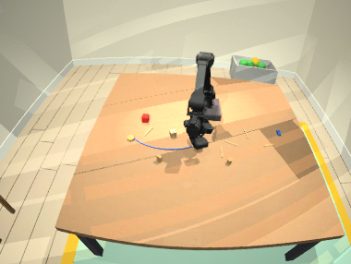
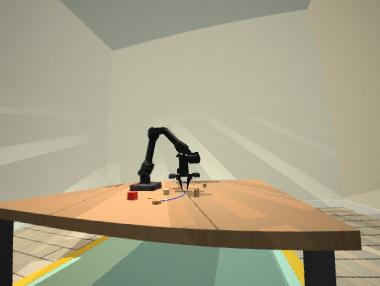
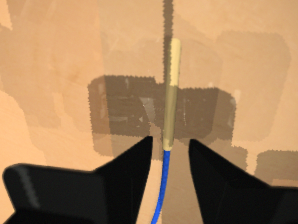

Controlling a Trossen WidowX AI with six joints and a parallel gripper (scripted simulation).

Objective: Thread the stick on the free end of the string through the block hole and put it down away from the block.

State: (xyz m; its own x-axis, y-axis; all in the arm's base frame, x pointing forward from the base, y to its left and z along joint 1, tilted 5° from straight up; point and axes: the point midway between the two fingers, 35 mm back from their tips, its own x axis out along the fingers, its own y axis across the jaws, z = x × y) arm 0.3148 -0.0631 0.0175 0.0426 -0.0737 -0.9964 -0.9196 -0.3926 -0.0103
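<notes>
My gripper tip is 11 cm to the left of the wooden block, 7 cm past it and 1 cm below it. Round my gripper tip: round wooden button: 33 cm to the right, 1 cm behind; then thin wooden stick: 1 cm to the left, 1 cm below, 1 cm behind; then red cube: 28 cm to the right, 17 cm behind, 1 cm above.
</notes>
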